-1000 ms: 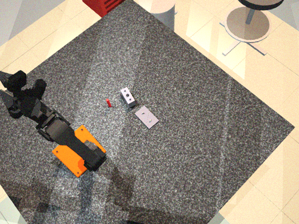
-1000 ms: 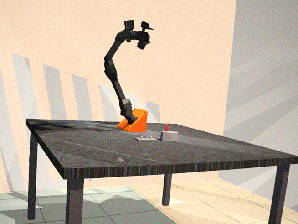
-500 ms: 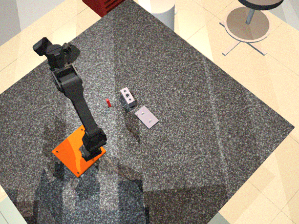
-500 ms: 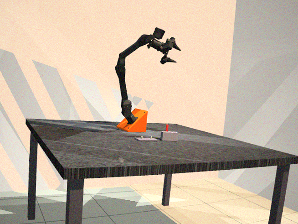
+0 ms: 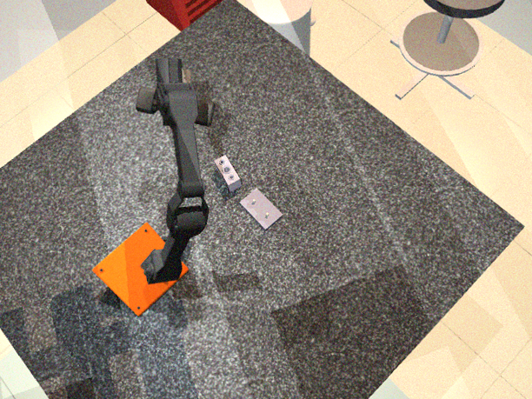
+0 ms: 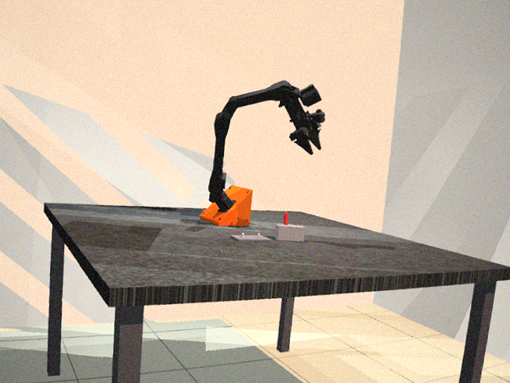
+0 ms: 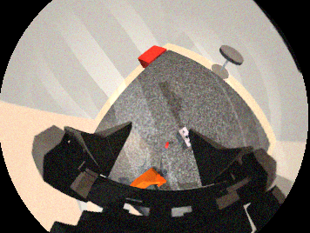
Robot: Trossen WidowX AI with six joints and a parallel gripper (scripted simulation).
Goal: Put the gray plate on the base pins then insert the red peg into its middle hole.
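Now: the gray plate 20 mm ahead of my gripper tip, 100 mm to the right of it and 280 mm below it. From my gripper tip the other things lie so: red peg: 80 mm behind, 50 mm to the right, 270 mm below; base: 250 mm to the right, 300 mm below.
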